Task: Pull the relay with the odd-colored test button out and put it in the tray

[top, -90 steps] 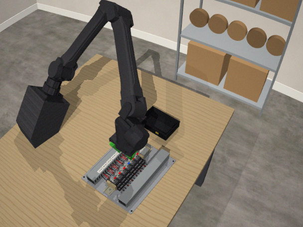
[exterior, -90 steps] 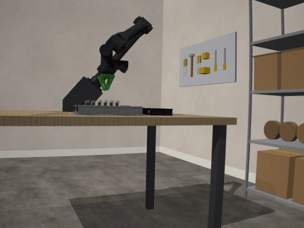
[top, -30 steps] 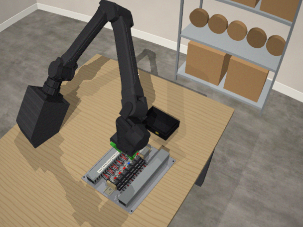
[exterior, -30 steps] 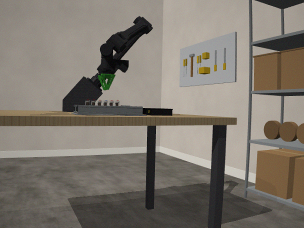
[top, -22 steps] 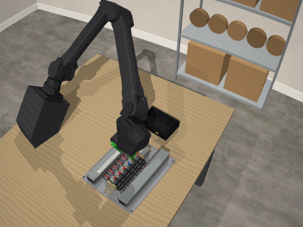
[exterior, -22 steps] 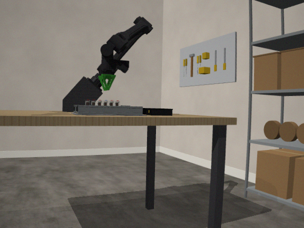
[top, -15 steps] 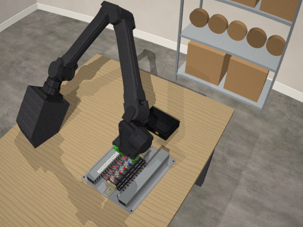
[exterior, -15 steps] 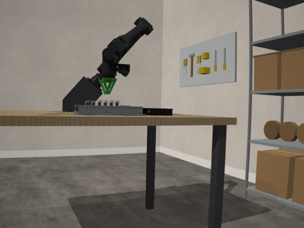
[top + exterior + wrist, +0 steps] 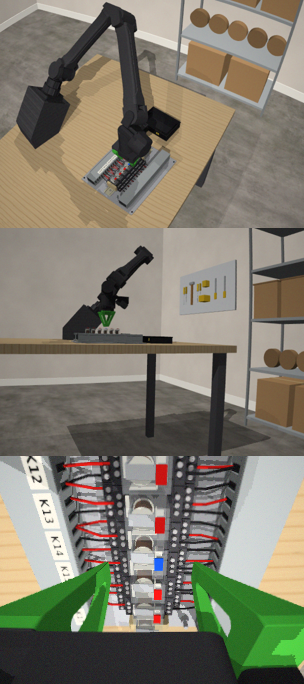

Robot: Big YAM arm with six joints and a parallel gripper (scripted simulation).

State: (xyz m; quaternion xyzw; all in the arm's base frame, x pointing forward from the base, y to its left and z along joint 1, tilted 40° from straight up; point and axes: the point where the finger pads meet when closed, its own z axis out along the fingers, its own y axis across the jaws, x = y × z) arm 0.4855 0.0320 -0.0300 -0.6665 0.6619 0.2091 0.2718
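The grey relay is 4 cm below my hand. The rest, counted from my hand: black tray 5 cm behind, 28 cm to the left, 7 cm below.
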